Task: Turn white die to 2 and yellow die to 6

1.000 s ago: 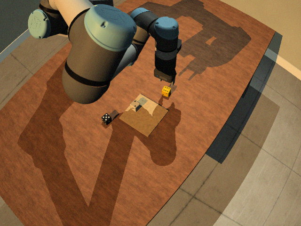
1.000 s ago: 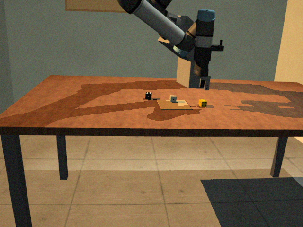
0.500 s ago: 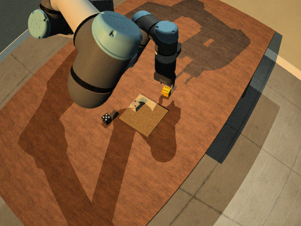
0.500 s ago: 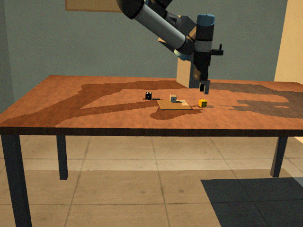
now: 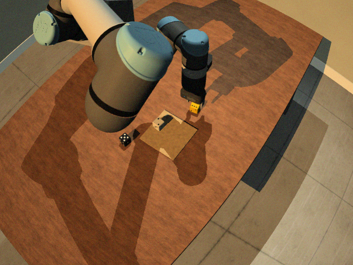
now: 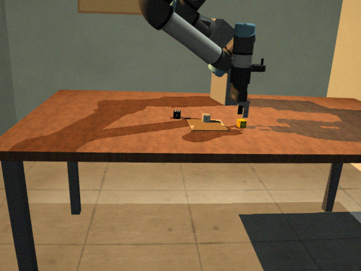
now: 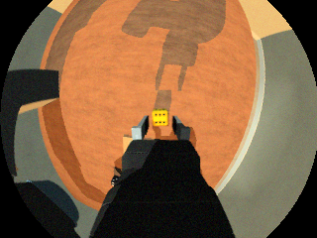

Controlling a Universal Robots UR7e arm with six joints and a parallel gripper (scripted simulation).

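Now: the yellow die 5 cm below my hand. From my hand the other things lie so: white die 13 cm to the right, 7 cm behind, 4 cm below; tan mat 13 cm to the right, 6 cm below, 2 cm behind; black die 24 cm to the right, 13 cm behind, 5 cm below.
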